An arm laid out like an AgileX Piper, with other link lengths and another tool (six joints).
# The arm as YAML. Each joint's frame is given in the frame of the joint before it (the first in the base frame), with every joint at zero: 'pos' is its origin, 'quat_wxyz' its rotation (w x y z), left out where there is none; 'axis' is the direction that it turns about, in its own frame. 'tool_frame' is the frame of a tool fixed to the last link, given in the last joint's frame.
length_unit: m
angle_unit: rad
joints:
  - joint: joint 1
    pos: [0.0, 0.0, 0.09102]
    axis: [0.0, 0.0, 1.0]
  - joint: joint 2
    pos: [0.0, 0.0, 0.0]
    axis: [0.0, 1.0, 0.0]
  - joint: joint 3
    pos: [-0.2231, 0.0, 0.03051]
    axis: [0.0, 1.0, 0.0]
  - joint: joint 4
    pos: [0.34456, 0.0, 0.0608]
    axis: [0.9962, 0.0, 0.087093]
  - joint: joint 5
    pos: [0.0, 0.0, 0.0]
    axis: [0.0, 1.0, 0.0]
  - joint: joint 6
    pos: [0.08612, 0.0, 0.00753]
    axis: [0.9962, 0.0, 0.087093]
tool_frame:
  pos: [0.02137, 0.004, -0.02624]
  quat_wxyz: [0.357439, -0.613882, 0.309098, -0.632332]
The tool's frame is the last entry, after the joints.
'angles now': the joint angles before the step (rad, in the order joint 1, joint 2, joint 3, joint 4, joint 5, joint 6). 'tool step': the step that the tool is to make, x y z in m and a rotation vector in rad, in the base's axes. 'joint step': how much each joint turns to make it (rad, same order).
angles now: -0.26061, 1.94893, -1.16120, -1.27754, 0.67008, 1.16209
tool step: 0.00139, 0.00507, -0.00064, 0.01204, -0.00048, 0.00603
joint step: 0.01024, -0.00064, 0.00039, 0.01677, -0.00333, -0.00645
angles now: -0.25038, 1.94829, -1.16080, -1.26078, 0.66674, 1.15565
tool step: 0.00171, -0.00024, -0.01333, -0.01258, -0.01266, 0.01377
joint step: 0.00141, 0.03618, -0.00005, -0.07800, -0.01702, 0.07966
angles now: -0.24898, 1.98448, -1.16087, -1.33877, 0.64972, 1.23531
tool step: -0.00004, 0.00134, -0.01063, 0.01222, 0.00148, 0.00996
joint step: -0.00003, 0.02486, -0.00014, -0.02049, -0.01922, 0.02755
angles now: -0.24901, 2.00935, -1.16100, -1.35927, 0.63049, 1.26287
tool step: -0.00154, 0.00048, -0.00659, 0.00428, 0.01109, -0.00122
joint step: 0.00000, 0.01549, 0.00006, -0.00313, -0.00089, 0.00619
